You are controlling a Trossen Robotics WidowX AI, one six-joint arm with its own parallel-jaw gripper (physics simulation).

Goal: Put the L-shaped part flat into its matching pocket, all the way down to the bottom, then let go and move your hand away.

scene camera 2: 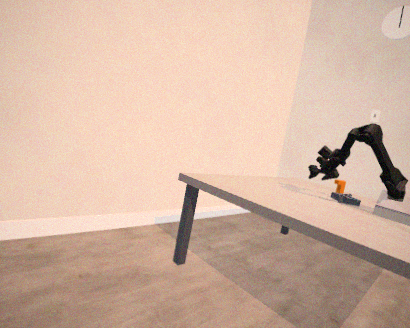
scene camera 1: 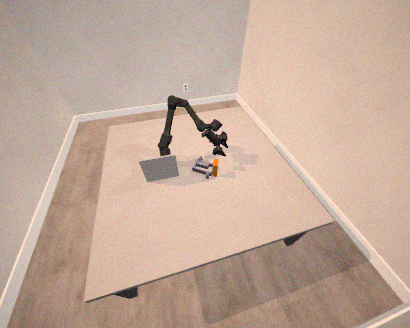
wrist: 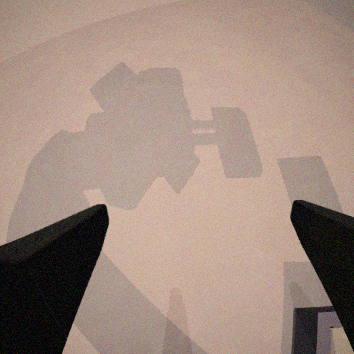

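The orange L-shaped part stands upright at one end of the dark grey pocket fixture, with its short arm at the top. Whether its foot is in the fixture or beside it is unclear. In the wrist view a corner of the fixture shows at the lower right, partly behind a finger; the orange part does not show there. My gripper is open and empty, above the table and off to the side of the part, higher than its top.
A grey slab-like box stands on the table near the arm's base, on the fixture's other side from the orange part. Shadows of the arm and gripper lie across the tabletop in the wrist view.
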